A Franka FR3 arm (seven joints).
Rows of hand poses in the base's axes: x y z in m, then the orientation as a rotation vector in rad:
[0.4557 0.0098 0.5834 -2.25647 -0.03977 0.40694]
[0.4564 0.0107 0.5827 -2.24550 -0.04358 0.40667]
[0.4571 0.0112 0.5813 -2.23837 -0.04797 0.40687]
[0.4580 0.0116 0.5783 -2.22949 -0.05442 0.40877]
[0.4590 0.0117 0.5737 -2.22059 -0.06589 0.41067]
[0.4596 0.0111 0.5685 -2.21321 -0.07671 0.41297]
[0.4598 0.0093 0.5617 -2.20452 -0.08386 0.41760]
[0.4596 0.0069 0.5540 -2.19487 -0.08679 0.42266]
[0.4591 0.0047 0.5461 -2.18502 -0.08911 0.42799]
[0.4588 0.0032 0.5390 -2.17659 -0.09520 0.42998]
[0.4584 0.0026 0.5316 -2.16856 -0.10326 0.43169]
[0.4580 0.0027 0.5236 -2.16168 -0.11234 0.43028]
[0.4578 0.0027 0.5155 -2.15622 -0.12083 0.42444]
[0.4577 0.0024 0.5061 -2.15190 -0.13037 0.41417]
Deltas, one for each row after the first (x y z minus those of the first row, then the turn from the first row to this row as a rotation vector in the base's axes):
[0.0007 0.0009 -0.0007 0.01122 0.00010 0.00149]
[0.0014 0.0014 -0.0021 0.01867 -0.00020 0.00397]
[0.0023 0.0018 -0.0051 0.02785 0.00028 0.00836]
[0.0033 0.0019 -0.0097 0.03760 -0.00089 0.01639]
[0.0039 0.0013 -0.0149 0.04569 -0.00177 0.02428]
[0.0041 -0.0005 -0.0217 0.05433 0.00041 0.03023]
[0.0039 -0.0029 -0.0294 0.06340 0.00444 0.03322]
[0.0034 -0.0051 -0.0373 0.07254 0.00891 0.03585]
[0.0031 -0.0066 -0.0444 0.08114 0.00953 0.04020]
[0.0027 -0.0072 -0.0518 0.08957 0.00923 0.04594]
[0.0023 -0.0071 -0.0598 0.09740 0.00617 0.05146]
[0.0021 -0.0071 -0.0679 0.10439 -0.00011 0.05512]
[0.0020 -0.0074 -0.0773 0.11094 -0.01014 0.05811]

